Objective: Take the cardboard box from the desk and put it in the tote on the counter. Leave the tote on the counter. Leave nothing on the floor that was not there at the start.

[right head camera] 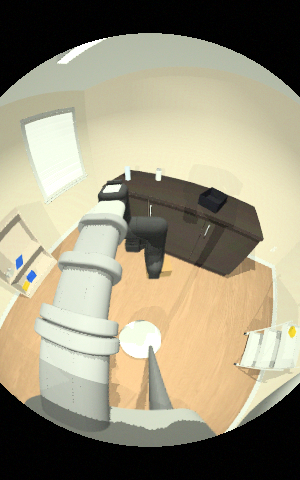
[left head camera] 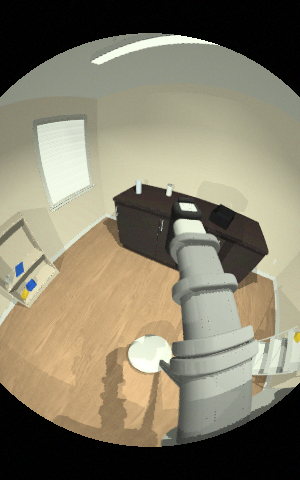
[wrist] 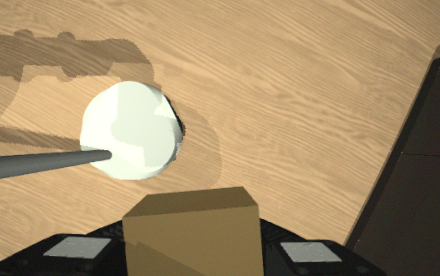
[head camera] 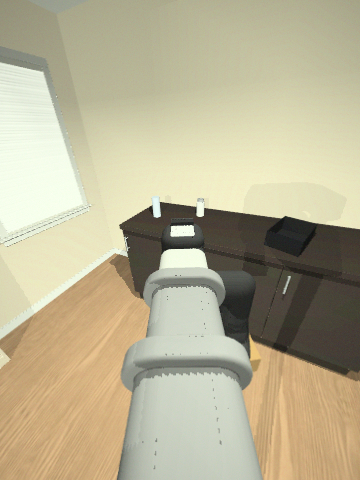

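Where they show: gripper, fingertip midpoint: (wrist: 198, 233); robot's base, origin of the base link: (right head camera: 140, 338) (left head camera: 149, 352) (wrist: 139, 132).
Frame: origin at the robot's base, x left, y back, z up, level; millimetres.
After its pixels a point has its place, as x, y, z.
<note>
The cardboard box (wrist: 195, 237) {-71, -321, 1120} (head camera: 255, 357) {-142, -302, 1120} (right head camera: 166, 269) {-134, -301, 1119} is between the two fingers of my gripper (wrist: 198, 233) {-87, -321, 1070}, which is shut on it. Part of the box shows beyond the dark wrist in the head and right head views. The box is held up over the floor, in front of the counter and apart from it. The black open-topped tote (head camera: 290, 235) {-733, -1201, 885} (left head camera: 222, 216) {-740, -1199, 880} (right head camera: 212, 200) {-716, -1185, 880} stands upright on the dark counter (head camera: 320, 310) {-816, -842, 567} (right head camera: 240, 220) {-925, -894, 882} (wrist: 410, 200) {-223, -1126, 297}, right of my arm in the head view. The tote's inner floor is dark. The desk does not show.
A pale blue bottle (head camera: 156, 207) {211, -1577, 972} and a white can (head camera: 200, 207) {-154, -1559, 968} stand at the counter's left part. A shelf unit (left head camera: 44, 284) {1550, -604, 25} stands at the left, and a white cart (right head camera: 251, 347) {-1311, 353, 105} at the right. My round white base (wrist: 132, 130) {3, -20, 187} is on the wood floor.
</note>
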